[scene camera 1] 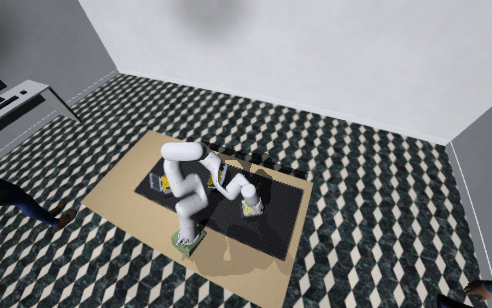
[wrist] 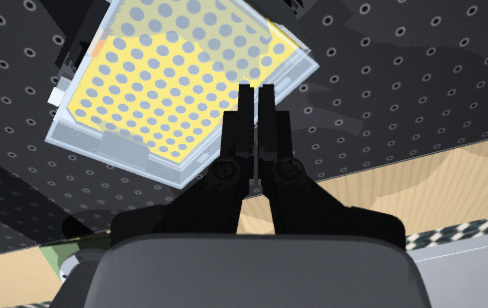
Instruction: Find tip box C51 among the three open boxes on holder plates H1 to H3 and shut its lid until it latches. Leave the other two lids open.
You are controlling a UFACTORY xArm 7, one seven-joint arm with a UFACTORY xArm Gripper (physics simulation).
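Where they show: gripper, between the fingertips: (wrist: 256, 104); arm's base, origin of its link: (scene camera 1: 188, 235).
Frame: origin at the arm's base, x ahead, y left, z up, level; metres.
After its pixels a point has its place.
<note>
A clear tip box (scene camera 1: 248, 210) @(x 0.267, y -0.283, z 0.055 m) (wrist: 150, 90) @(x 0.318, y -0.287, z 0.055 m) with a yellow perforated rack stands below the arm's end. Its clear lid lies over the rack; whether it is latched cannot be told. My gripper (wrist: 256, 104) @(x 0.292, y -0.331, z 0.055 m) is shut and empty, its fingertips over the box's edge on the right in the wrist view. In the scene view the fingers are hard to make out. A middle box (scene camera 1: 215, 180) has its lid (scene camera 1: 224, 172) @(x 0.422, y -0.048, z 0.122 m) standing open. A left box (scene camera 1: 165, 183) @(x 0.224, y 0.340, z 0.035 m) also has its lid (scene camera 1: 155, 182) @(x 0.191, y 0.383, z 0.075 m) open. The labels C51 and H1 to H3 cannot be read.
A black perforated mat (scene camera 1: 280, 225) @(x 0.277, y -0.492, z -0.022 m) (wrist: 380, 65) @(x 0.232, y -0.423, z -0.022 m) lies on the wooden table (scene camera 1: 115, 185) @(x 0.067, y 0.765, z -0.035 m) (wrist: 425, 185) @(x 0.005, y -0.496, z -0.035 m). The arm stands on a green base plate (scene camera 1: 180, 246) @(x -0.076, y 0.007, z 0.012 m) (wrist: 57, 257) @(x 0.056, y 0.046, z -0.019 m) near the front edge and arches over the mat. People show partly at the left and lower right edges.
</note>
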